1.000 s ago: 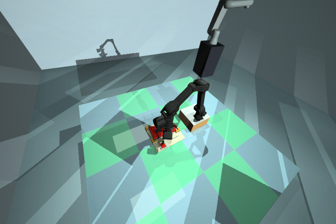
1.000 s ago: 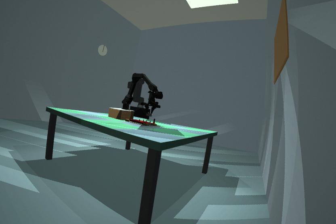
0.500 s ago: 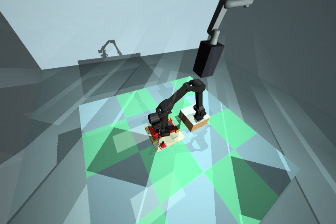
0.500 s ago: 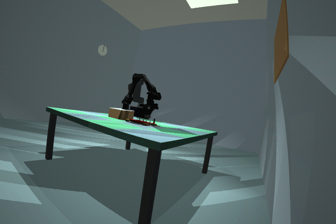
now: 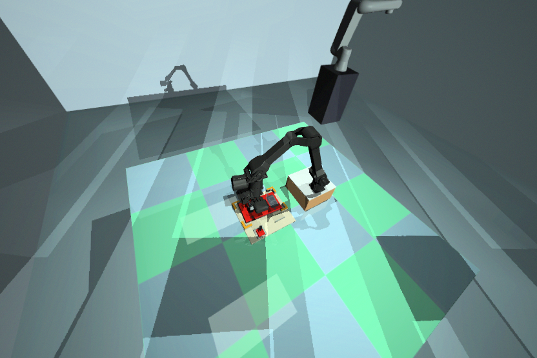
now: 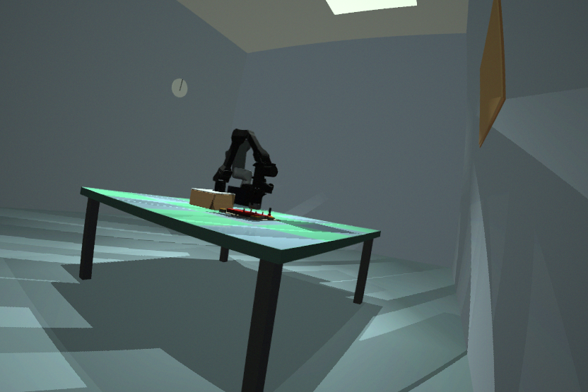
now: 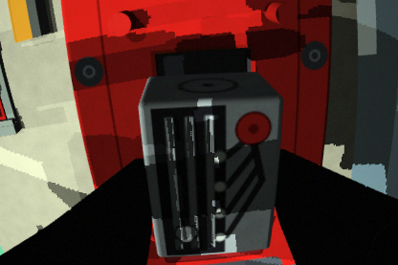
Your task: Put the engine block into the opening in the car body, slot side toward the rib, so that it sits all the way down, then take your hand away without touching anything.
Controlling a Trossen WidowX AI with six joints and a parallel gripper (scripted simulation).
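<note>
Now: the engine block 10 mm below my gripper tip. From my gripper tip the other things lie so: beige board 50 mm below, 40 mm behind, 20 mm to the left.
</note>
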